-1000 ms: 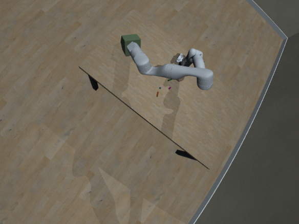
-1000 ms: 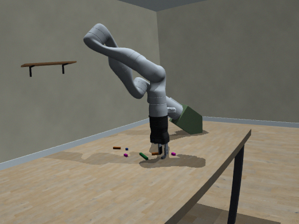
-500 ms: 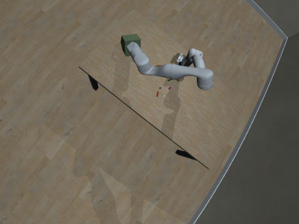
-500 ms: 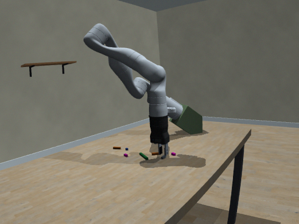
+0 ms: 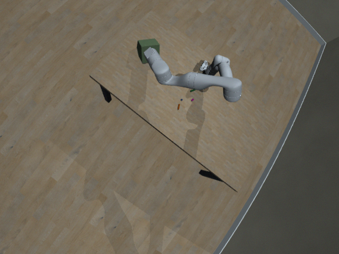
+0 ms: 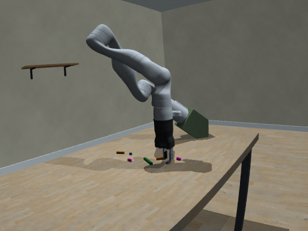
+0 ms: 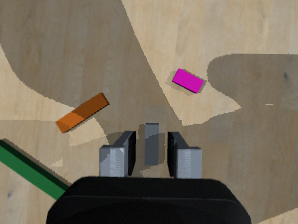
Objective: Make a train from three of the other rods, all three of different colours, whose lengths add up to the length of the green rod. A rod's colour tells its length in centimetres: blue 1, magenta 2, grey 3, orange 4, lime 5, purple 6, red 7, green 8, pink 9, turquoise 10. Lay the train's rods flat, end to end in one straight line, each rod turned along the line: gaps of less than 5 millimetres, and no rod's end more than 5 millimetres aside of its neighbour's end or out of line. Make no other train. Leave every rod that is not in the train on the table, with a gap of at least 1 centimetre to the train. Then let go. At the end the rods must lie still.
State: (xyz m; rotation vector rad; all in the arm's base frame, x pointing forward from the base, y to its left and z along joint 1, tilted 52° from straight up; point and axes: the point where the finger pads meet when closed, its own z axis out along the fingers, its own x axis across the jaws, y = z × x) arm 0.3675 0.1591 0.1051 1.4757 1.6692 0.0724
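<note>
My gripper is now 30 mm above the grey rod. Also, from my hand: blue rod 50 mm behind, 220 mm to the right, 30 mm below; then green rod 20 mm ahead, 90 mm to the right, 30 mm below.
</note>
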